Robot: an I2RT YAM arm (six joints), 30 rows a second.
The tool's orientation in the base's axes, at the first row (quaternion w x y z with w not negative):
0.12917 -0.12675 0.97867 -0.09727
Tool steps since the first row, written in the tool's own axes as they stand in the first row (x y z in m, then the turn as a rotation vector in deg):
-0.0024 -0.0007 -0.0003 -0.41 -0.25 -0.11
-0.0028 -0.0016 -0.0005 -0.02 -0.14 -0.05
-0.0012 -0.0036 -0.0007 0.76 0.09 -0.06
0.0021 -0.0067 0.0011 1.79 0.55 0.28
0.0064 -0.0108 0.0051 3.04 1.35 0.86
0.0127 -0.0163 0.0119 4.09 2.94 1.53
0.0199 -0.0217 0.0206 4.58 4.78 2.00
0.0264 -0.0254 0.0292 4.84 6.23 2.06
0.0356 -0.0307 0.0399 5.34 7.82 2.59
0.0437 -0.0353 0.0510 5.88 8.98 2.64
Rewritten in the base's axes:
0.0023 0.0000 0.0010 0.41 -0.11 0.25
0.0028 -0.0007 0.0015 0.04 -0.12 0.08
0.0017 -0.0030 0.0017 -0.75 -0.11 -0.14
-0.0002 -0.0071 0.0000 -1.72 -0.01 -0.80
-0.0022 -0.0128 -0.0039 -2.90 0.31 -1.81
-0.0049 -0.0208 -0.0105 -4.05 1.43 -3.04
-0.0080 -0.0293 -0.0192 -4.79 2.97 -4.01
-0.0109 -0.0359 -0.0280 -5.34 4.26 -4.45
-0.0154 -0.0451 -0.0391 -6.02 5.55 -5.42
-0.0188 -0.0535 -0.0504 -6.76 6.50 -5.85

